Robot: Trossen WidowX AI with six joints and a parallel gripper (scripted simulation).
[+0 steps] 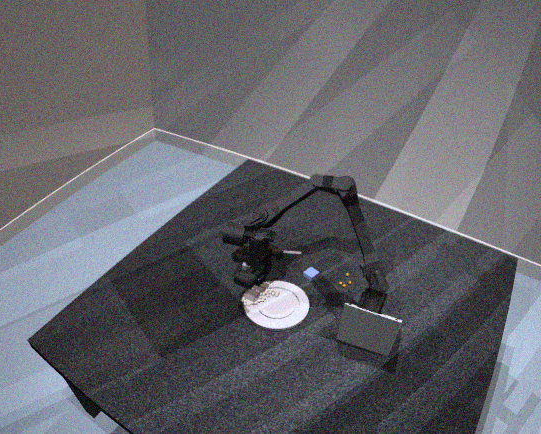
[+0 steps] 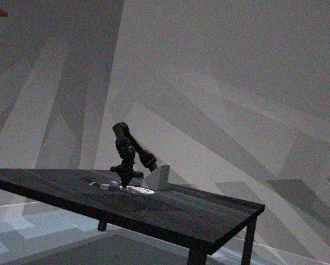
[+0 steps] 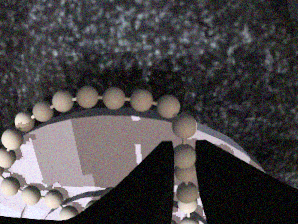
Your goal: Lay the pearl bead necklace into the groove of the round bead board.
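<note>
The round white bead board is 9 cm behind my gripper tip, 3 cm to the left of it and 1 cm below it. From my gripper tip the other things lie so: small white block 8 cm ahead, 7 cm to the right, 1 cm below; small blue cube 11 cm behind, 14 cm to the right, 1 cm below; thin white stick 3 cm ahead, 19 cm to the right, 2 cm below.
</note>
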